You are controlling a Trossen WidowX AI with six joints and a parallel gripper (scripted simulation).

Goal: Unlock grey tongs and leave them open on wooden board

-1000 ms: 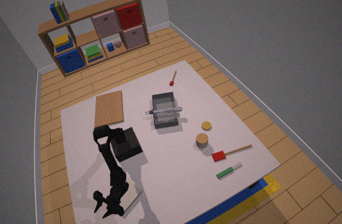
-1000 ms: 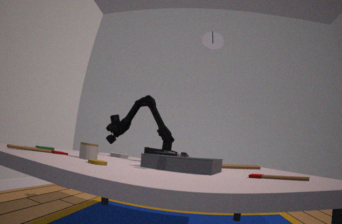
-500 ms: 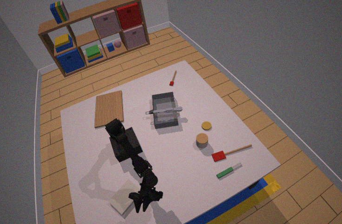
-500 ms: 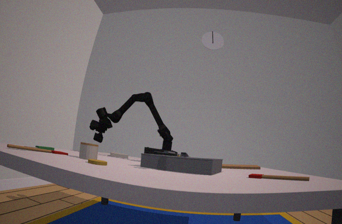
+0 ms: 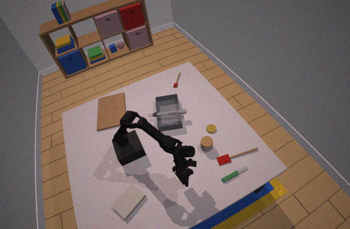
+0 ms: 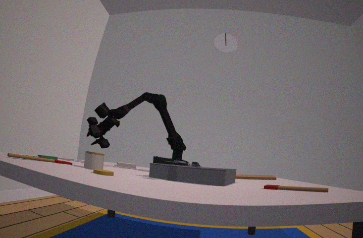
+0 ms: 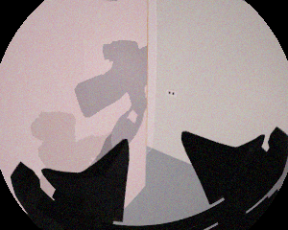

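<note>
My gripper tip is 13 cm short of the grey roasting tin, 61 cm to the right of it and 10 cm above it. The rest, counted from my gripper tip: green-handled tool 32 cm ahead, 3 cm to the right, 12 cm below; then beige block 34 cm behind, 9 cm to the left, 12 cm below; then wood-topped cylinder 25 cm ahead, 23 cm to the left, 9 cm below.
</note>
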